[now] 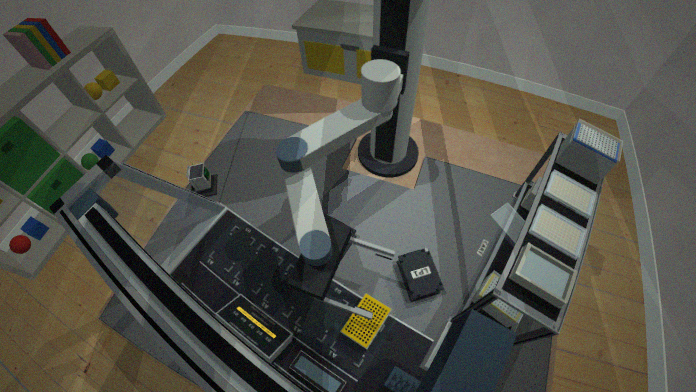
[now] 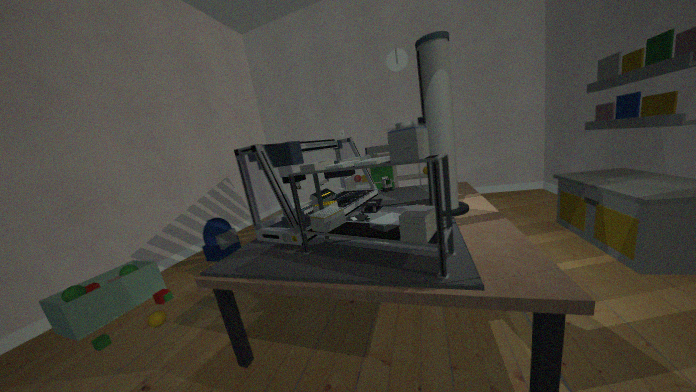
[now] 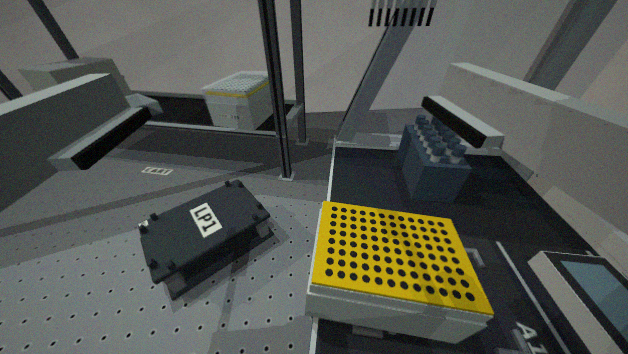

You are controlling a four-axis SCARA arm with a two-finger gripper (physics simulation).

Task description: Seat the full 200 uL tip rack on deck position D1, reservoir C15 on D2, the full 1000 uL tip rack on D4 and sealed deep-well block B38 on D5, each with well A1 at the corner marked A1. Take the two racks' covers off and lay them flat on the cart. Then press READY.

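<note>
My gripper (image 1: 384,283) (image 3: 290,90) is open and empty, its fingers wide apart over the deck edge. A yellow-topped rack (image 1: 362,327) (image 3: 390,250) with dark holes sits on the deck (image 1: 215,295) (image 3: 370,175) at the end position beside D2. On the cart (image 2: 441,260) (image 3: 278,100), a rack with a yellow band (image 1: 505,309) (image 2: 327,218) (image 3: 237,107) stands on the lower shelf. The upper shelf holds a blue-rimmed tip rack (image 1: 597,141) (image 2: 407,144), two pale plates (image 1: 570,192) (image 1: 557,231) and an open reservoir (image 1: 542,275). Block numbers and the READY button are unreadable.
Stand LP1 (image 1: 419,286) (image 3: 230,215) is beside the deck. A blue tube rack (image 1: 402,378) (image 3: 435,180) and a screen (image 1: 317,372) (image 3: 595,282) are near the yellow-topped rack. A pale box (image 2: 417,225) (image 3: 100,70) is on the cart's lower shelf. Enclosure bars border the deck.
</note>
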